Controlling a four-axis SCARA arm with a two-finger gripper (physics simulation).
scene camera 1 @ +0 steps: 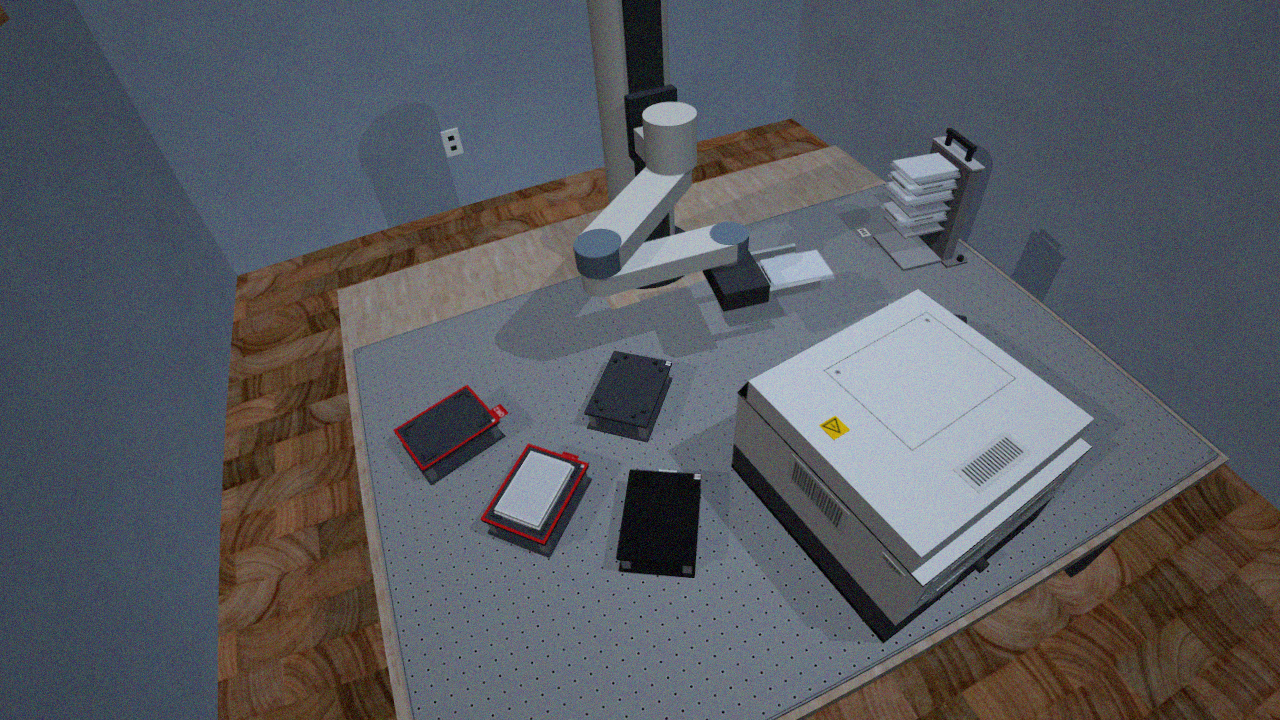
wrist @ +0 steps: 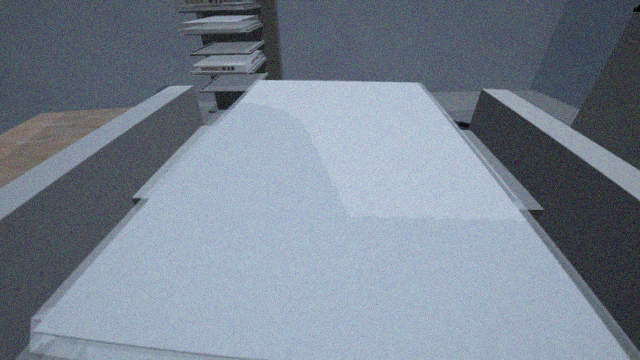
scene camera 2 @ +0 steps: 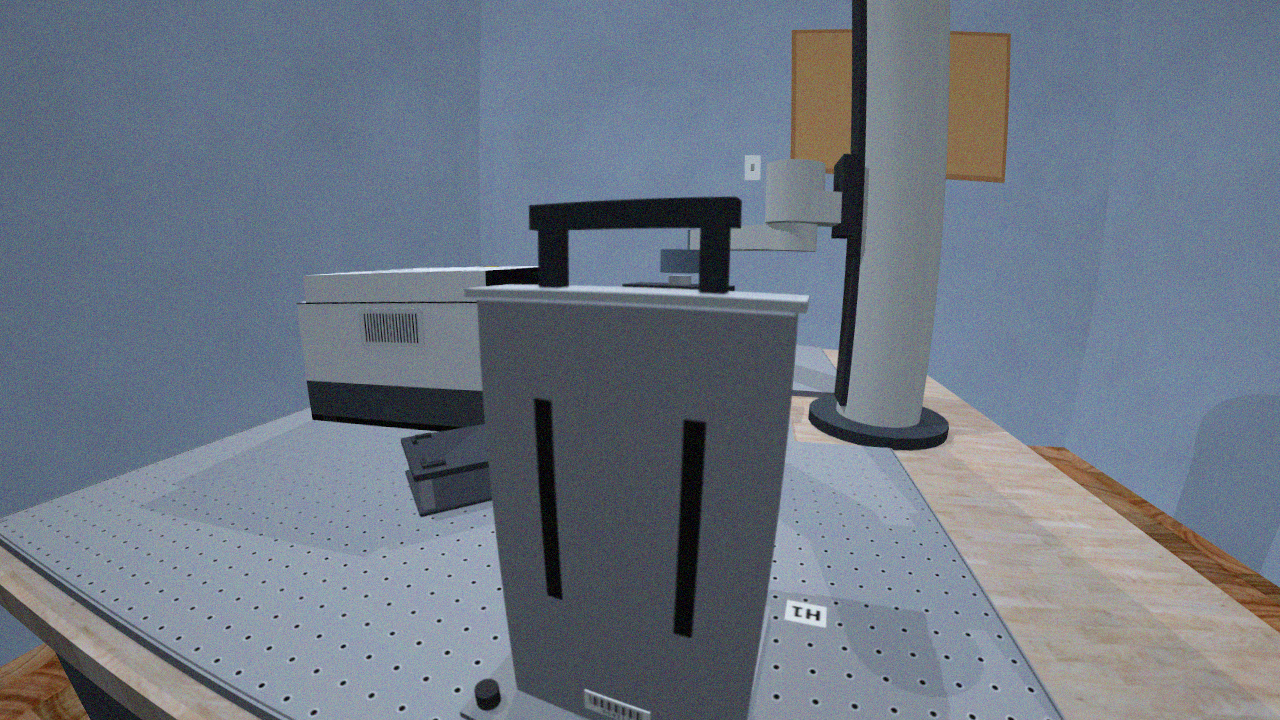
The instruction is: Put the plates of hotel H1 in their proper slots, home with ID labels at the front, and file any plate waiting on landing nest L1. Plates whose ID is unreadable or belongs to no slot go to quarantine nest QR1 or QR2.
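Frame: origin at the arm's base, x back, y right, z up, level; centimetres.
Seen in the pictures: gripper, fingertip midpoint: [scene camera 1: 806, 265] [wrist: 333, 112]; arm's base, link origin: [scene camera 2: 876, 423].
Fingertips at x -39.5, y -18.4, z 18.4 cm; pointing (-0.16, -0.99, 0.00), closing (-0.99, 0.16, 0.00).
Note:
Pixels of each thing's middle, then the offset from my fingertips to it.
- white lidded plate, body centre: [wrist: 332, 156] [scene camera 1: 795, 269] dz -0.6, dx +0.4, dy +2.2 cm
- Hotel H1, body centre: [scene camera 2: 654, 482] [wrist: 235, 39] [scene camera 1: 931, 197] dz -2.6, dx +11.0, dy -42.3 cm
- white plate, body centre: [scene camera 1: 534, 488] dz -11.4, dx -18.0, dy +62.9 cm
- large white instrument, body centre: [scene camera 1: 899, 450] [scene camera 2: 448, 334] dz -4.5, dx -40.9, dy +8.7 cm
My gripper [scene camera 1: 799, 266] [wrist: 333, 112] is shut on a white lidded plate [scene camera 1: 794, 270] [wrist: 320, 250], held level above the table; its ID label is not visible. Hotel H1 [scene camera 1: 963, 210] [scene camera 2: 626, 358] [wrist: 273, 40] stands ahead, left of the held plate in the wrist view, with several white plates [scene camera 1: 924, 167] [wrist: 231, 64] on its shelves. Some labels face the wrist camera but are too blurred to read. A white plate [scene camera 1: 534, 488] sits on one red-rimmed nest [scene camera 1: 487, 516]; another red-rimmed nest [scene camera 1: 447, 425] is empty. Their tags are unreadable.
A large white instrument [scene camera 1: 913, 402] [scene camera 2: 393, 353] stands at the right in scene camera 1. Two dark stands [scene camera 1: 630, 390] [scene camera 1: 660, 521] lie left of it. Another dark stand [scene camera 2: 447, 467] shows partly behind the hotel. The arm's column [scene camera 1: 610, 89] [scene camera 2: 899, 223] rises at the back edge.

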